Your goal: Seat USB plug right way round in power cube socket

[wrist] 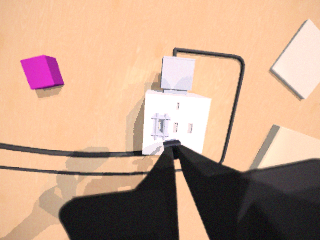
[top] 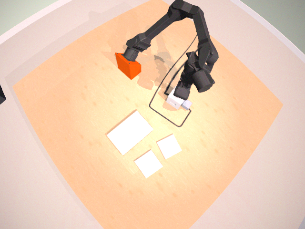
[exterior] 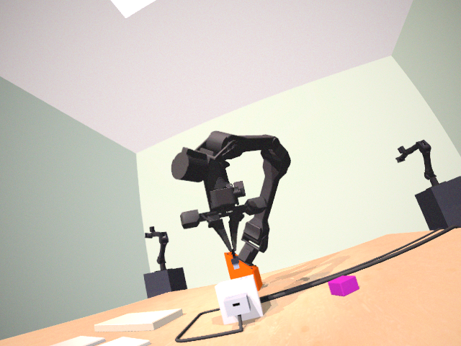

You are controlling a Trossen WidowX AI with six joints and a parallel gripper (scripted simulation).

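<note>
The dark USB plug is 2 cm below my gripper tip. Round my gripper tip: magenta block: 1 cm ahead, 19 cm to the left, 12 cm below; USB socket: 1 cm to the left, 7 cm below.
</note>
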